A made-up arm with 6 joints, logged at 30 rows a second.
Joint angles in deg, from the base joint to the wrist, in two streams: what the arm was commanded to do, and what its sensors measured. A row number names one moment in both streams.
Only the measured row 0 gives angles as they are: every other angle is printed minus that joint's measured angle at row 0.
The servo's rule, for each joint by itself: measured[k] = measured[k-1] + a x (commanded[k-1-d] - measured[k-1]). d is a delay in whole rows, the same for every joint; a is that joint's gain. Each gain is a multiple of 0.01, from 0.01 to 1. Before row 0 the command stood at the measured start. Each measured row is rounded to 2 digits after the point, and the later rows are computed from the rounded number. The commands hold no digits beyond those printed.
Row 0, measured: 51.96, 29.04, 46.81, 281.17, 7.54, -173.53
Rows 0 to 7, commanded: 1.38, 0.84, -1.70, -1.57, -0.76, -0.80; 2.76, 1.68, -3.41, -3.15, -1.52, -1.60; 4.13, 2.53, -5.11, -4.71, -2.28, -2.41; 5.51, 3.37, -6.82, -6.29, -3.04, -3.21; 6.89, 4.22, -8.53, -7.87, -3.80, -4.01; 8.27, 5.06, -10.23, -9.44, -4.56, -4.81; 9.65, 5.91, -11.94, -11.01, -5.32, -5.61; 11.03, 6.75, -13.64, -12.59, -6.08, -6.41
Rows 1 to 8, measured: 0.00, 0.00, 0.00, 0.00, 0.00, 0.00; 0.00, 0.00, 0.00, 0.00, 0.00, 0.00; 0.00, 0.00, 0.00, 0.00, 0.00, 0.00; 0.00, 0.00, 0.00, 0.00, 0.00, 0.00; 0.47, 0.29, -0.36, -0.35, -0.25, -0.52; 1.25, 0.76, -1.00, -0.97, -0.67, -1.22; 2.23, 1.36, -1.86, -1.79, -1.20, -1.99; 3.35, 2.04, -2.90, -2.78, -1.81, -2.78
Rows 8 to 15, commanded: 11.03, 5.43, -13.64, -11.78, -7.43, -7.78; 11.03, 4.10, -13.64, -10.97, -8.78, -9.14; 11.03, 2.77, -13.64, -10.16, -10.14, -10.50; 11.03, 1.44, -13.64, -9.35, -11.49, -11.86; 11.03, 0.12, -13.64, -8.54, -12.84, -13.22; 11.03, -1.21, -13.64, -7.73, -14.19, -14.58; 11.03, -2.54, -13.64, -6.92, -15.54, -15.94; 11.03, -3.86, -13.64, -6.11, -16.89, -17.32
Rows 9 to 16, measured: 4.55, 2.78, -4.08, -3.90, -2.47, -3.58; 5.81, 3.56, -5.37, -5.12, -3.16, -4.38; 7.12, 4.36, -6.75, -6.42, -3.87, -5.18; 8.45, 5.17, -8.20, -7.78, -4.60, -5.98; 9.33, 5.26, -9.34, -8.66, -5.53, -7.15; 9.91, 4.87, -10.24, -9.17, -6.60, -8.44; 10.29, 4.16, -10.95, -9.39, -7.77, -9.78; 10.54, 3.24, -11.51, -9.38, -9.00, -11.13
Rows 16 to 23, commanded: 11.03, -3.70, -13.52, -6.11, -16.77, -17.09; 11.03, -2.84, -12.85, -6.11, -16.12, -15.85; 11.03, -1.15, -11.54, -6.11, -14.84, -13.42; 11.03, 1.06, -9.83, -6.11, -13.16, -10.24; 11.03, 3.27, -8.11, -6.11, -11.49, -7.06; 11.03, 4.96, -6.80, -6.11, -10.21, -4.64; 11.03, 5.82, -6.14, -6.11, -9.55, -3.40; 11.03, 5.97, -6.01, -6.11, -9.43, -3.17
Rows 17 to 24, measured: 10.71, 2.18, -11.96, -9.20, -10.27, -12.49; 10.82, 1.03, -12.31, -8.88, -11.56, -13.85; 10.89, -0.18, -12.59, -8.45, -12.87, -15.21; 10.94, -1.43, -12.81, -7.94, -14.20, -16.58; 10.97, -2.20, -12.96, -7.54, -15.05, -16.91; 10.99, -2.42, -12.94, -7.23, -15.40, -16.22; 11.00, -1.99, -12.65, -6.98, -15.22, -14.40; 11.01, -0.95, -12.06, -6.79, -14.54, -11.70
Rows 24 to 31, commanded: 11.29, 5.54, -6.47, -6.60, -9.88, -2.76; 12.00, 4.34, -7.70, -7.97, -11.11, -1.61; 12.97, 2.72, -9.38, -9.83, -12.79, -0.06; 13.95, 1.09, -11.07, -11.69, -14.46, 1.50; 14.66, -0.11, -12.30, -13.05, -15.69, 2.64; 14.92, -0.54, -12.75, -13.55, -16.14, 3.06; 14.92, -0.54, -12.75, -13.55, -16.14, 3.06; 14.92, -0.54, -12.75, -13.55, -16.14, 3.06
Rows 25 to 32, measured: 11.02, 0.48, -11.23, -6.64, -13.53, -8.68; 11.02, 2.00, -10.30, -6.52, -12.43, -6.05; 11.02, 3.30, -9.43, -6.43, -11.48, -4.33; 11.02, 4.21, -8.71, -6.36, -10.80, -3.58; 11.11, 4.66, -8.24, -6.41, -10.50, -3.05; 11.41, 4.55, -8.13, -6.75, -10.70, -2.11; 11.94, 3.93, -8.39, -7.43, -11.39, -0.78; 12.62, 2.96, -8.95, -8.37, -12.40, 0.70
